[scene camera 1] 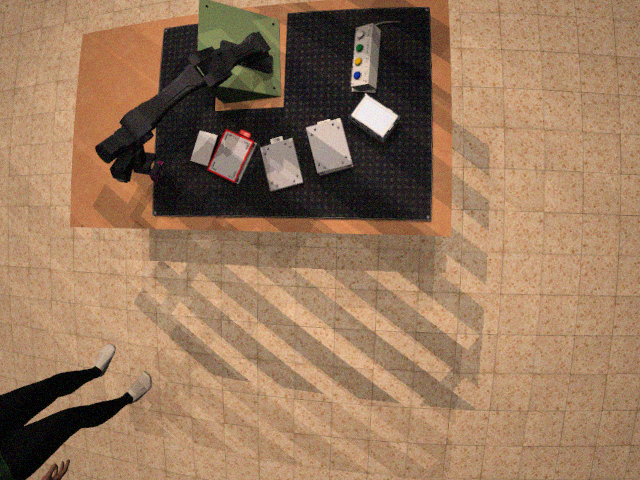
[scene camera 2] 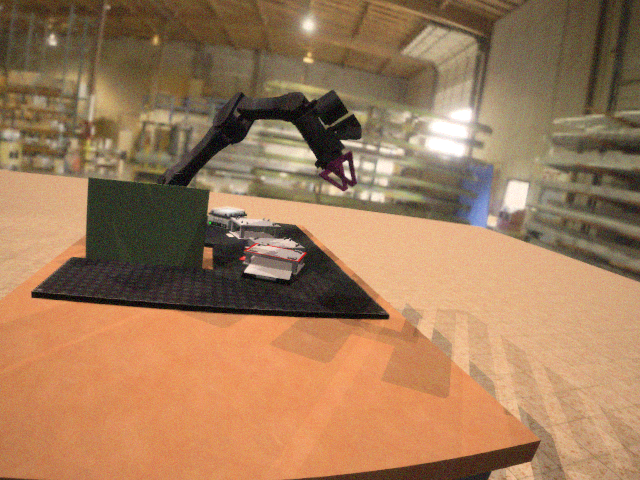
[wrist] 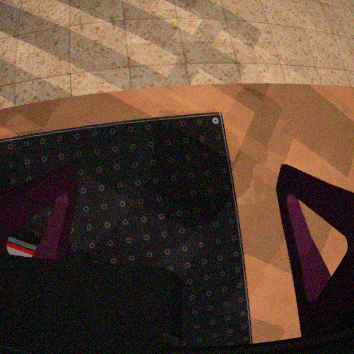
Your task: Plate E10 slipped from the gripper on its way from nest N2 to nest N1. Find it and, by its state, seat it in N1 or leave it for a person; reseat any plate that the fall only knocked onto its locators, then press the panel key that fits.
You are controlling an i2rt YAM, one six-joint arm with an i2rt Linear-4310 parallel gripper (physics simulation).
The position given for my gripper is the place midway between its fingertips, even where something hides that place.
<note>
My gripper [scene camera 2: 349, 188] is open and holds nothing. I also see a white plate [scene camera 1: 371, 113] and a button box [scene camera 1: 364, 77].
My gripper also shows in the wrist view [wrist: 176, 175]. The wrist view does not show the white plate: it is out of frame.
</note>
